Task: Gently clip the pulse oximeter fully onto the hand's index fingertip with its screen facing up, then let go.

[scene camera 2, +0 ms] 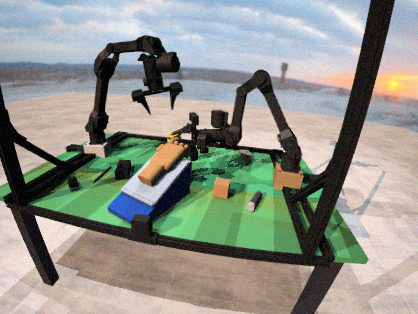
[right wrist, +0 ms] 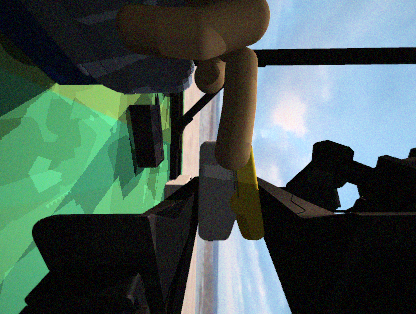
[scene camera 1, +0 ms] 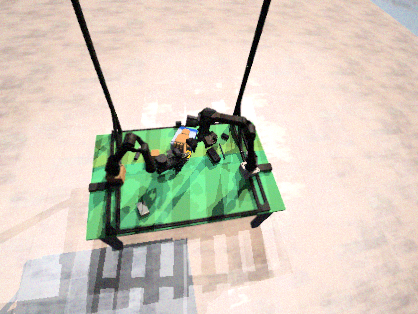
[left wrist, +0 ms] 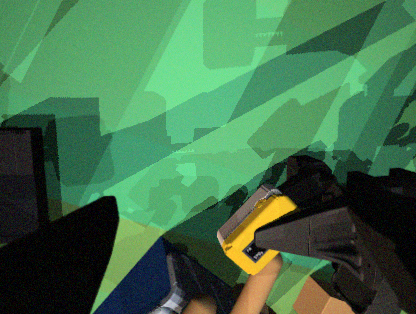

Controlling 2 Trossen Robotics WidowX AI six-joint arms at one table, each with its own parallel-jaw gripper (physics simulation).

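Seen in the pictures: left gripper, fingertip midpoint: (scene camera 2: 161, 112) (scene camera 1: 199, 150) (left wrist: 233, 201); right gripper, fingertip midpoint: (scene camera 2: 171, 138) (right wrist: 224, 182) (scene camera 1: 189, 155) (left wrist: 246, 227); left arm's base at its link origin: (scene camera 2: 97, 142) (scene camera 1: 250, 167); right arm's base at its link origin: (scene camera 2: 289, 168) (scene camera 1: 114, 171).
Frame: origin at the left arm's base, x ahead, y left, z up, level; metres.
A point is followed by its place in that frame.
Observation:
The tan hand (scene camera 1: 184, 136) @(x 0.354, y -0.327, z 0.079 m) (scene camera 2: 162, 162) @(x 0.363, y -0.357, z 0.071 m) lies on a sloped support, its index finger (left wrist: 257, 287) (right wrist: 239, 110) stretched out. The yellow and grey pulse oximeter (scene camera 2: 173, 136) @(x 0.384, y -0.195, z 0.106 m) (left wrist: 265, 225) (right wrist: 216, 200) @(x 0.405, y -0.170, z 0.086 m) is at that fingertip, its small dark screen facing up in the left wrist view. In the right wrist view the fingertip reaches into the mouth between the two halves; the exact depth is hard to tell. My right gripper (left wrist: 246, 227) @(x 0.376, y -0.170, z 0.091 m) (right wrist: 224, 182) @(x 0.376, y -0.170, z 0.091 m) is shut on the oximeter's outer end. My left gripper (scene camera 2: 160, 111) @(x 0.329, y -0.126, z 0.182 m) is open and empty, high above the table beside the hand.
The blue wedge support (scene camera 2: 125, 206) @(x 0.264, y -0.453, z -0.030 m) carries the hand. An orange cube (scene camera 2: 221, 188) @(x 0.559, y -0.348, z -0.021 m) and a cylinder (scene camera 2: 254, 201) @(x 0.661, y -0.406, z -0.034 m) lie to its right in scene camera 2. A black box (scene camera 2: 123, 169) @(x 0.194, y -0.227, z -0.025 m), a thin stick (scene camera 2: 102, 174) @(x 0.105, y -0.223, z -0.053 m) and a small black block (scene camera 2: 73, 183) @(x 0.048, y -0.342, z -0.029 m) lie left. A grey block (scene camera 1: 143, 208) @(x 0.733, y 0.022, z -0.028 m) lies near the table's front.

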